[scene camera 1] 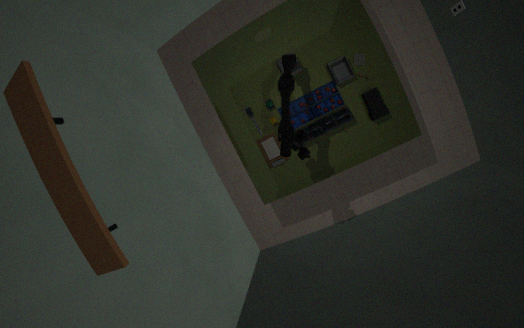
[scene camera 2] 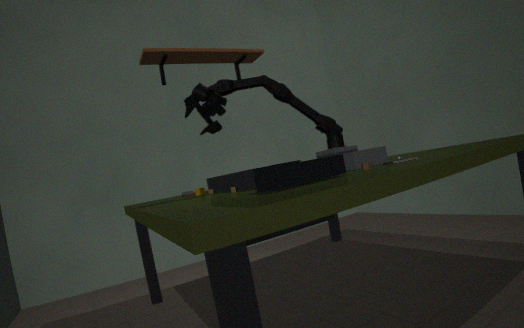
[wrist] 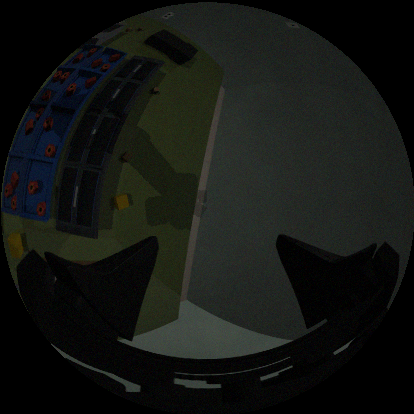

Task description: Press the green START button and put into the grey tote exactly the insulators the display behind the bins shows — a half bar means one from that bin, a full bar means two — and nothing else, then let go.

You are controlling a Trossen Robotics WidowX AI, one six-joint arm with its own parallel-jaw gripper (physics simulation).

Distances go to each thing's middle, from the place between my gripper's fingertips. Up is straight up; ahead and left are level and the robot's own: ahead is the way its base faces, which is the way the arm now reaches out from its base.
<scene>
The dark display panel (scene camera 2: 244,180) lies 11 cm behind my hand, 15 cm to the left of it and 24 cm below it. The rest, counted from my hand: black box (scene camera 2: 287,175) (16 cm behind, 55 cm to the left, 25 cm below).
</scene>
